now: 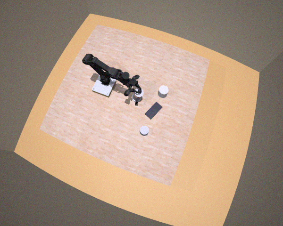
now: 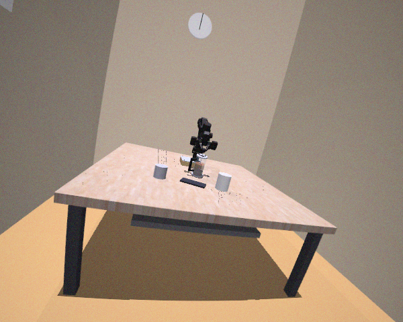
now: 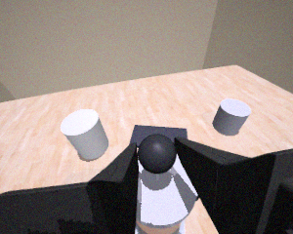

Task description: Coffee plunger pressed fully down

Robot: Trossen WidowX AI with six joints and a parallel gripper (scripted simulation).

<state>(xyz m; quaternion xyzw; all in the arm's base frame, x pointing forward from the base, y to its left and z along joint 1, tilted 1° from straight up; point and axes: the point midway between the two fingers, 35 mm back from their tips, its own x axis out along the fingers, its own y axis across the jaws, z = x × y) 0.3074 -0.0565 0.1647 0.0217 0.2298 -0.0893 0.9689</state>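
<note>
My gripper tip is now 10 cm above the coffee press, 2 cm past it and 1 cm to the left of it. From my gripper tip the other things lie so: flat dark slab (19 cm below, 14 cm ahead, 6 cm to the right).
</note>
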